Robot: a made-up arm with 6 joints.
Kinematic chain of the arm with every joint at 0, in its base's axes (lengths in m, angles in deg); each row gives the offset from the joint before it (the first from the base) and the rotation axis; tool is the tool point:
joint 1: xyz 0 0 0.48 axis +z
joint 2: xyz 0.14 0 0 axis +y
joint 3: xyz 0 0 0.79 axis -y
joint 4: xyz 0 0 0.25 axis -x
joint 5: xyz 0.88 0 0 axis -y
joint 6: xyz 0.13 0 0 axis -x
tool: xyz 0 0 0
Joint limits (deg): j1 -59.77..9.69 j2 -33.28..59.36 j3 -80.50..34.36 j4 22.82..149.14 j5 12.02..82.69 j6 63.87..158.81
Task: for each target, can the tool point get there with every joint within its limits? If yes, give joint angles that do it. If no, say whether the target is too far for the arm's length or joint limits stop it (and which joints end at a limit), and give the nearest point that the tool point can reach.
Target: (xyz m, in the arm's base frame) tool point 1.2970 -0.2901 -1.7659
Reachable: no: too far | nearest point 0.9924 -0.2220 -0.1427 | short by 1.653 m
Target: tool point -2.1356 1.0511 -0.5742
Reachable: no: too far | nearest point 0.1875 0.0995 0.0909 | short by 2.597 m
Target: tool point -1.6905 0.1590 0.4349
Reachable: no: joint limits stop it (at a limit: joint 1, joint 2, joint 3, joint 4) | nearest point 0.1124 -0.1584 0.0655 | short by 1.868 m
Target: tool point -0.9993 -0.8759 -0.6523
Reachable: no: joint limits stop it (at a limit: joint 1, joint 2, joint 4, joint 5) | nearest point 0.2399 -0.3908 -0.0969 | short by 1.442 m
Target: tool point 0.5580 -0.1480 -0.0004
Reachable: yes | joints -24.11 51.38 -62.41 107.26 48.38 127.22
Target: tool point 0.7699 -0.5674 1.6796
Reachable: yes | joints -39.51 -7.66 5.09 131.91 32.58 110.33
